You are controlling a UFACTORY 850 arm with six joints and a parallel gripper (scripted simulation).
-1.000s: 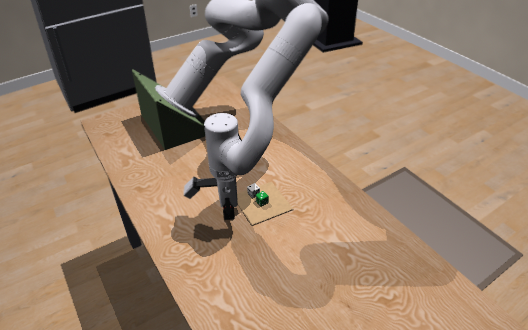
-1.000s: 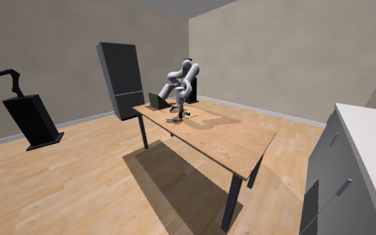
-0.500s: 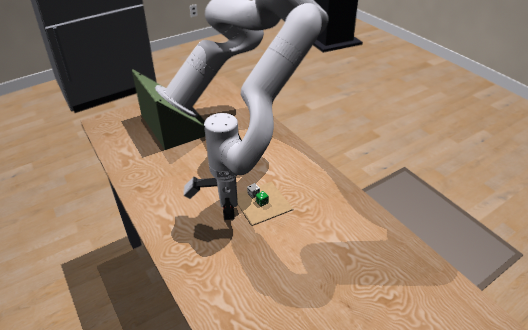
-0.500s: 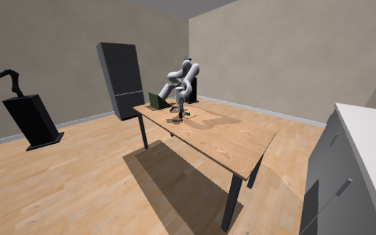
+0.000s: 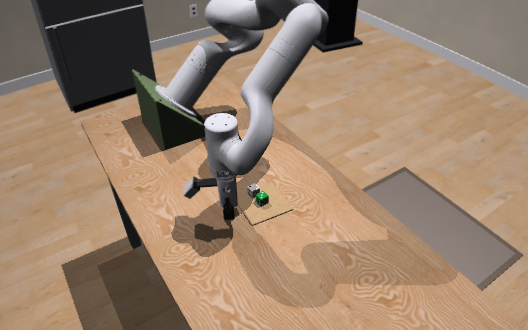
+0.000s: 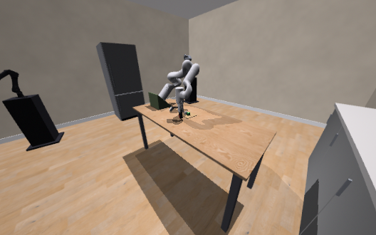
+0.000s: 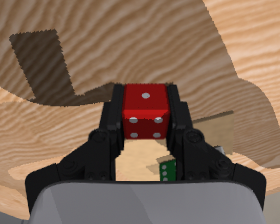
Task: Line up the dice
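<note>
My hand is 11 cm to the right of the green die. From my hand the other things lie so: tan mat: 11 cm to the left, 2 cm below; then red die: 1 cm below; then white die: 10 cm to the left, 5 cm behind.
</note>
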